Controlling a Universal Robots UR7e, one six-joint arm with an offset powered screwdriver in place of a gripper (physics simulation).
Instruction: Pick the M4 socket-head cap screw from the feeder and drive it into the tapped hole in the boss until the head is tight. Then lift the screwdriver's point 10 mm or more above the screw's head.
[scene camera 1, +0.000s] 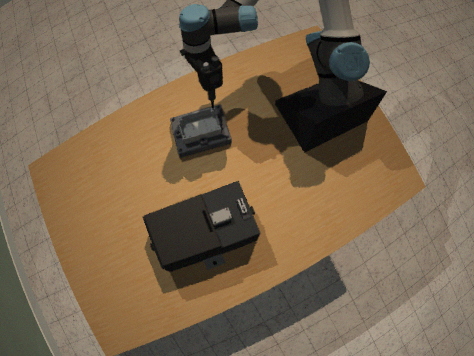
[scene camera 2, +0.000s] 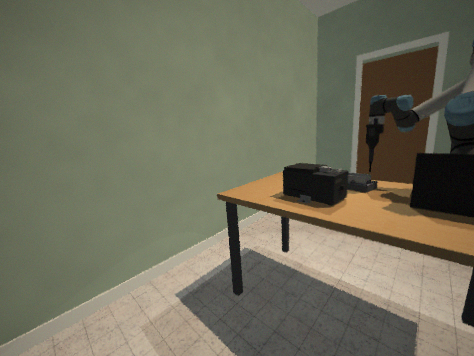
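Dark base (scene camera 1: 220, 140), I see it.
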